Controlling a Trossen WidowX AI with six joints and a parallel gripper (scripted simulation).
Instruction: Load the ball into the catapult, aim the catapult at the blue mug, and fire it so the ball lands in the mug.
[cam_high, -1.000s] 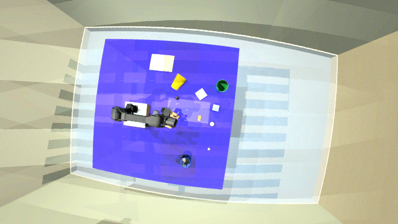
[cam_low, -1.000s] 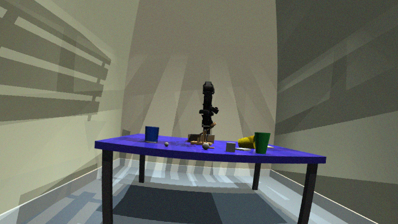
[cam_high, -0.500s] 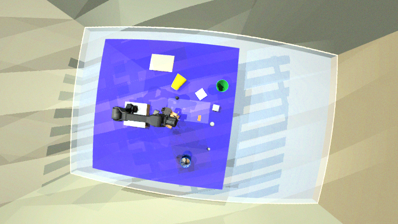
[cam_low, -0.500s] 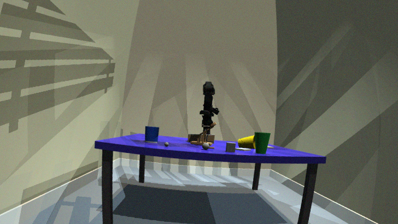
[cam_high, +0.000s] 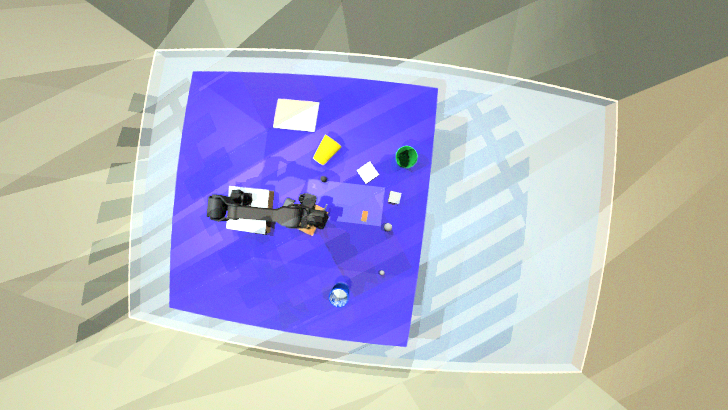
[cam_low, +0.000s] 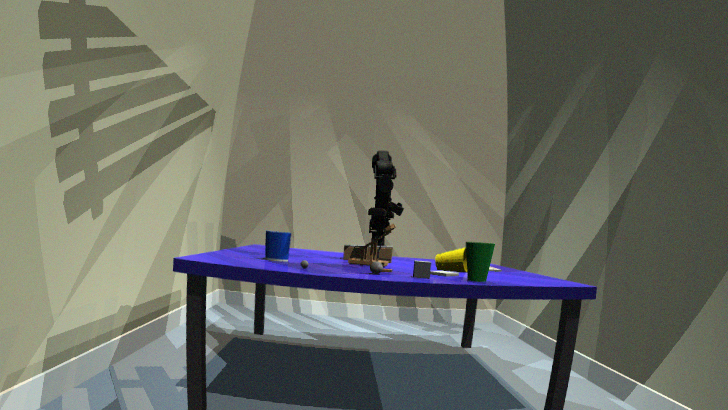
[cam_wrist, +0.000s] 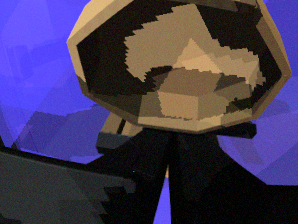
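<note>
Right now the wooden catapult is 40 mm below my gripper tip, 20 mm ahead of it and 10 mm to the right of it. The rest, counted from my gripper tip: orange block 240 mm ahead, 110 mm below; catapult frame 30 mm below, 20 mm to the right, 10 mm behind; black ball 160 mm to the left, 100 mm below, 30 mm ahead.
</note>
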